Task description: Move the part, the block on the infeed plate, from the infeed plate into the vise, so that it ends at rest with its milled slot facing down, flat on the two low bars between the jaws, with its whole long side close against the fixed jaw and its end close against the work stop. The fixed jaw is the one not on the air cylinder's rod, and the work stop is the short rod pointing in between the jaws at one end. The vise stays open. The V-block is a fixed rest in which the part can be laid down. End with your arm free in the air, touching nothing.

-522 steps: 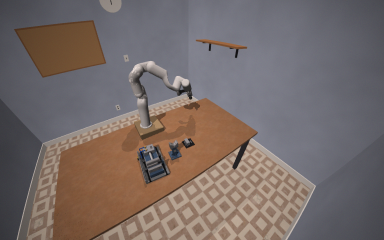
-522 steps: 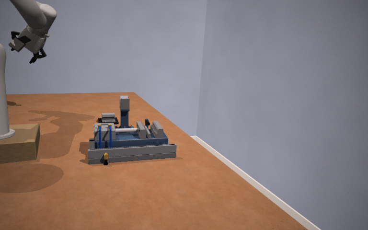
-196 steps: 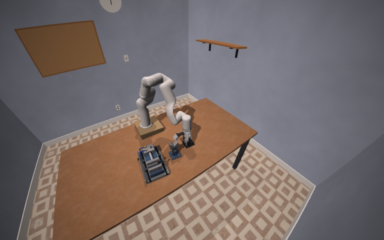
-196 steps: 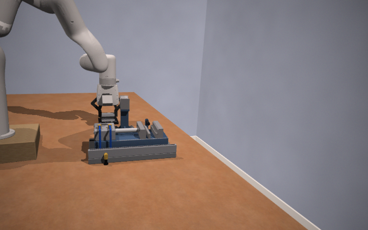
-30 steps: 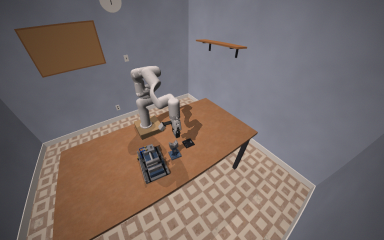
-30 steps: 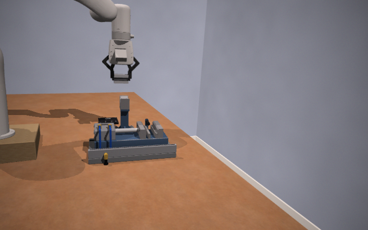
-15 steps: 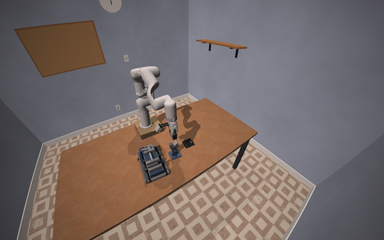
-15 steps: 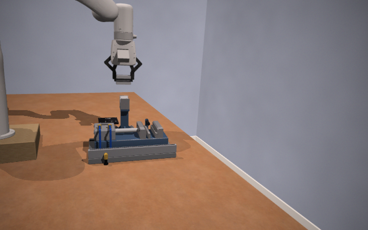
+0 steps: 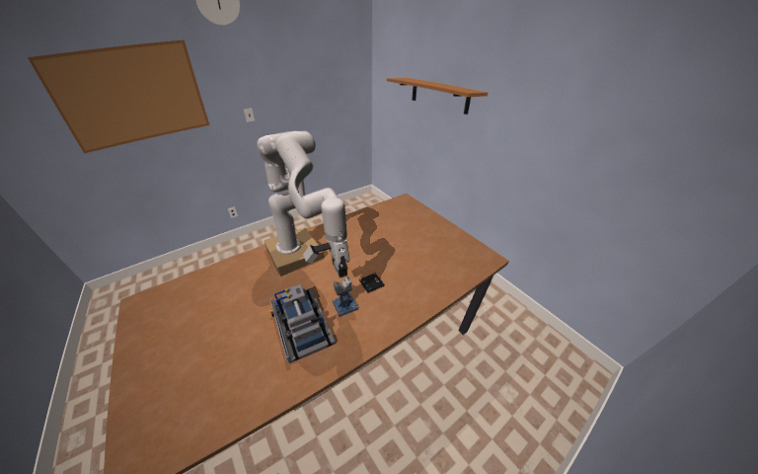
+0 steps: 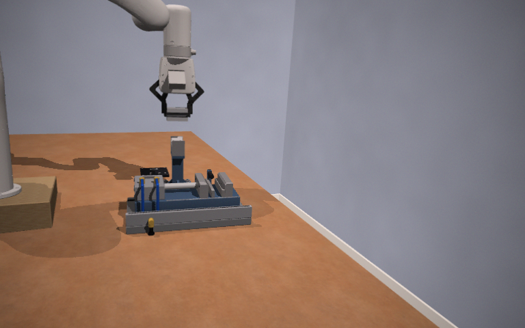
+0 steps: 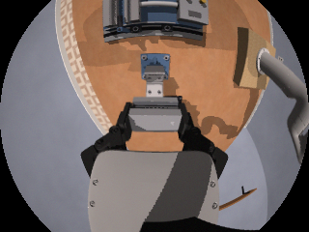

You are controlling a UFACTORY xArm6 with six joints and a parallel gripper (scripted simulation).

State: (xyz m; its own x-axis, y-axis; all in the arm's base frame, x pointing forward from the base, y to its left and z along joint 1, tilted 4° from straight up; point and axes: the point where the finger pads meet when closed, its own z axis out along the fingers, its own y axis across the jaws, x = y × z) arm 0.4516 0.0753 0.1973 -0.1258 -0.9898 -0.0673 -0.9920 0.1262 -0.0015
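My gripper is now 10 mm above the part. The rest, counted from my hand: white cylinder rod: 30 mm behind, 190 mm to the right, 170 mm below; then post: 190 mm below; then black work stop: 60 mm ahead, 150 mm to the right, 160 mm below.
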